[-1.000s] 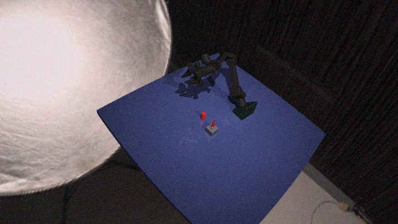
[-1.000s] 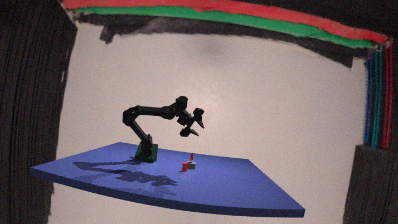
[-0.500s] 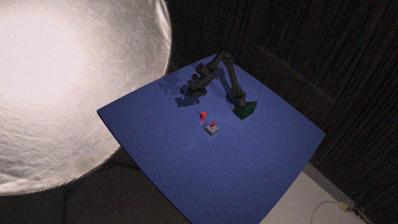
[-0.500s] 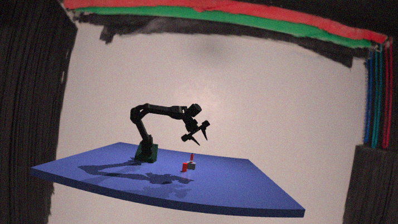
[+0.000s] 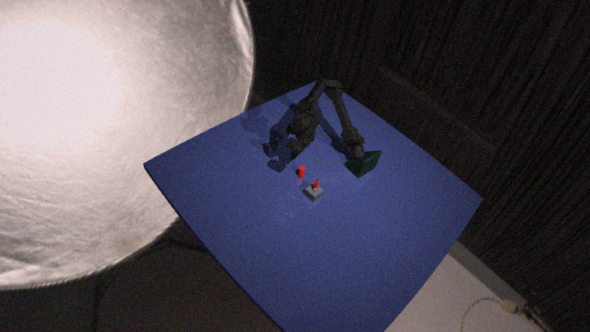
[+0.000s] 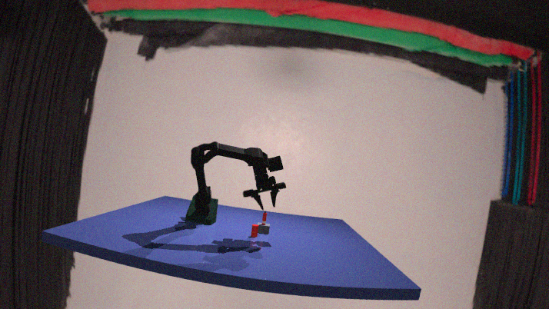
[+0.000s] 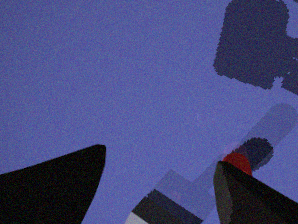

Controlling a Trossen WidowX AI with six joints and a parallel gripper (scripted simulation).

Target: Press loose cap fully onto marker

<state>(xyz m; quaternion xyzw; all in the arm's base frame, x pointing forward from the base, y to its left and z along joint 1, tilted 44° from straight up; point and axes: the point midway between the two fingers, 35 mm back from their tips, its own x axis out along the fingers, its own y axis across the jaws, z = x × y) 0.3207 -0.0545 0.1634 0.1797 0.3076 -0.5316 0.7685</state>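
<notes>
Right now the red cap is 11 cm below my gripper tip, 5 cm behind it and 2 cm to the left of it. Also, from my gripper tip: holder block: 14 cm to the left, 12 cm below, 1 cm behind.
</notes>
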